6 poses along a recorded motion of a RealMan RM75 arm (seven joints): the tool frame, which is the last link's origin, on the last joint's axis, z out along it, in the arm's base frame.
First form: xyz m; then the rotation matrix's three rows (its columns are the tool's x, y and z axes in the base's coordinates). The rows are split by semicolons.
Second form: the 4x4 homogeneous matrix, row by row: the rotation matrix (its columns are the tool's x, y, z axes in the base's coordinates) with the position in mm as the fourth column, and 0 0 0 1 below. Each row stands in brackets. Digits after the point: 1 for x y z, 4 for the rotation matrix.
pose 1, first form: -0.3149, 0.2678, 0.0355; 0.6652, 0.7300, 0.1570; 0.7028, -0.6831, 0.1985; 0.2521, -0.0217, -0.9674
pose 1, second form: [[0.6652, 0.7300, 0.1570, -314.9], [0.7028, -0.6831, 0.1985, 267.8], [0.2521, -0.0217, -0.9674, 35.5], [0, 0, 0, 1]]
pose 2, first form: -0.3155, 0.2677, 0.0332; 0.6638, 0.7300, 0.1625; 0.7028, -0.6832, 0.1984; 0.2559, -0.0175, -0.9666
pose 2, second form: [[0.6638, 0.7300, 0.1625, -315.5], [0.7028, -0.6832, 0.1984, 267.7], [0.2559, -0.0175, -0.9666, 33.2], [0, 0, 0, 1]]
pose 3, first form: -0.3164, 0.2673, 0.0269; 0.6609, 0.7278, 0.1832; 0.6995, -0.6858, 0.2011; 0.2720, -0.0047, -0.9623
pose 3, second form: [[0.6609, 0.7278, 0.1832, -316.4], [0.6995, -0.6858, 0.2011, 267.3], [0.2720, -0.0047, -0.9623, 26.9], [0, 0, 0, 1]]
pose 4, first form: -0.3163, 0.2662, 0.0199; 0.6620, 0.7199, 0.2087; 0.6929, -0.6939, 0.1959; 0.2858, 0.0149, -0.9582
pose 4, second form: [[0.6620, 0.7199, 0.2087, -316.3], [0.6929, -0.6939, 0.1959, 266.2], [0.2858, 0.0149, -0.9582, 19.9], [0, 0, 0, 1]]
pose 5, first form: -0.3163, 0.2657, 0.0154; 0.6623, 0.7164, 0.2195; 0.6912, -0.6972, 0.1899; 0.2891, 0.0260, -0.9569
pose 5, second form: [[0.6623, 0.7164, 0.2195, -316.3], [0.6912, -0.6972, 0.1899, 265.7], [0.2891, 0.0260, -0.9569, 15.4], [0, 0, 0, 1]]
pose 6, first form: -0.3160, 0.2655, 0.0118; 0.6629, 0.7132, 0.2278; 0.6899, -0.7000, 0.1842; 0.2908, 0.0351, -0.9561
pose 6, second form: [[0.6629, 0.7132, 0.2278, -316.0], [0.6899, -0.7000, 0.1842, 265.5], [0.2908, 0.0351, -0.9561, 11.8], [0, 0, 0, 1]]
